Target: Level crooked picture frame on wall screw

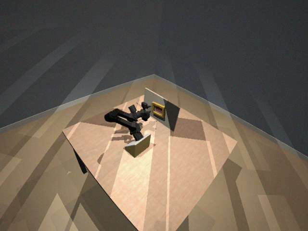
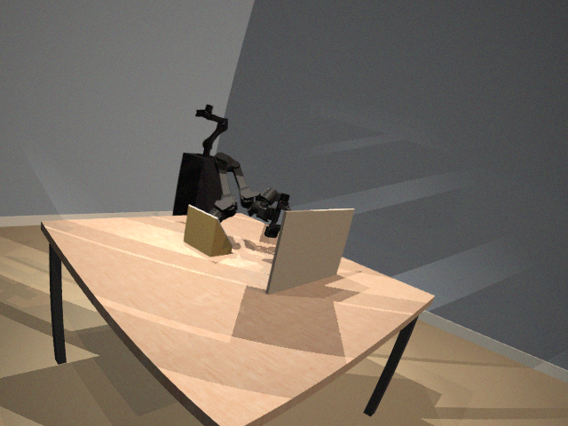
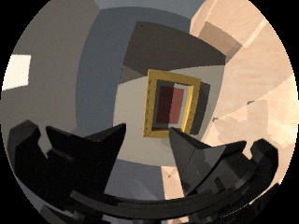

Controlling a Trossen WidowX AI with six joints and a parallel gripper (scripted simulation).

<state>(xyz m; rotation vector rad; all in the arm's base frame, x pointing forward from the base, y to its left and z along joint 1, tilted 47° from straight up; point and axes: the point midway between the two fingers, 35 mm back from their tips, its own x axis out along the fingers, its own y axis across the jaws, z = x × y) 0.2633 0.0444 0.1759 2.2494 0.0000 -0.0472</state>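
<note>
Now: the picture frame 120 mm ahead of my gripper tip, 50 mm below it and 20 mm to the right of it. The rest, counted from my gripper tip: wall panel 130 mm ahead, 60 mm below, 10 mm to the right.
</note>
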